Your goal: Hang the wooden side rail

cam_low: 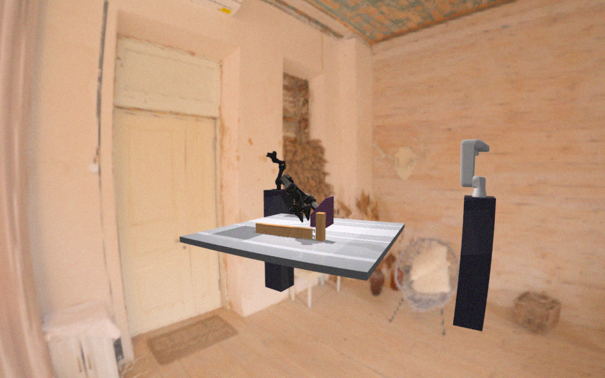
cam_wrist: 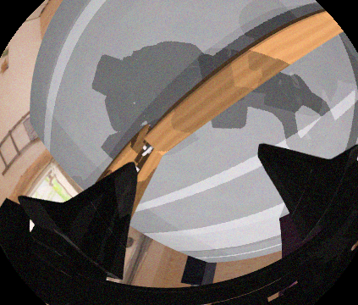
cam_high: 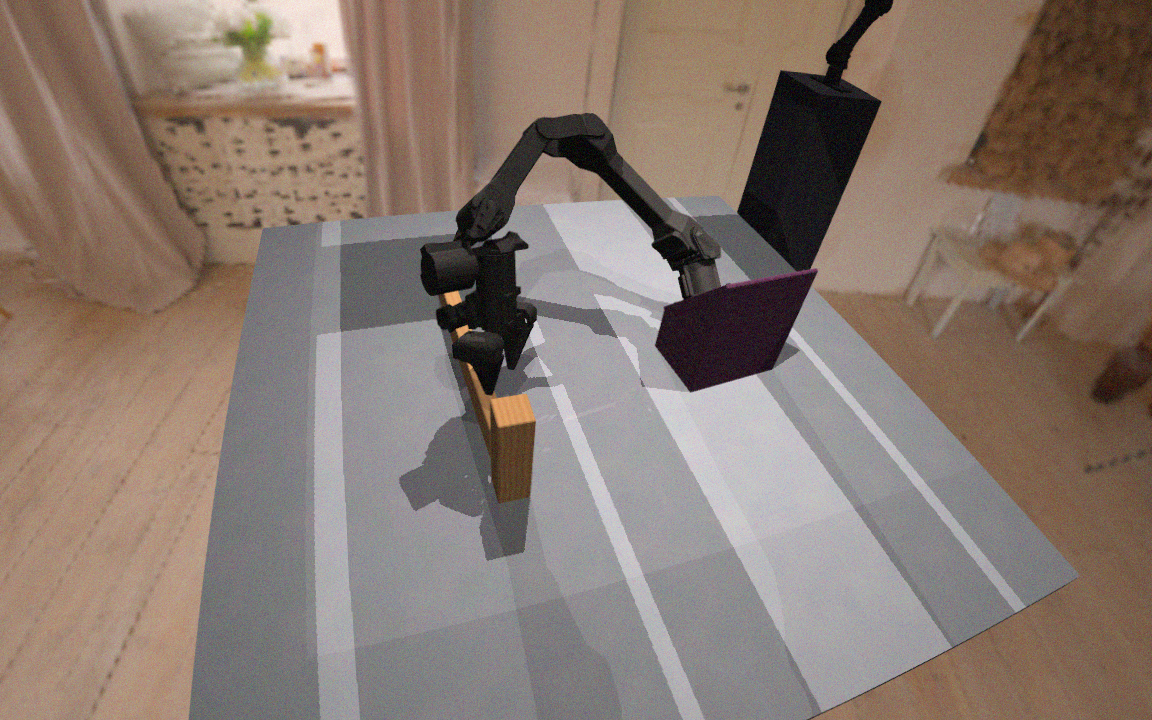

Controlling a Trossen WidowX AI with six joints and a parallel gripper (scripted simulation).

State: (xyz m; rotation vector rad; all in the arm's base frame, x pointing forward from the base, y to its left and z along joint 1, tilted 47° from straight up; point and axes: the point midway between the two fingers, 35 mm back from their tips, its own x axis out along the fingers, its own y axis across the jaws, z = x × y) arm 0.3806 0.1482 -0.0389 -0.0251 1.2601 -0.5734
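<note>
Now: gripper tip 12 cm to the right of the wooden headboard post and 2 cm above it.
</note>
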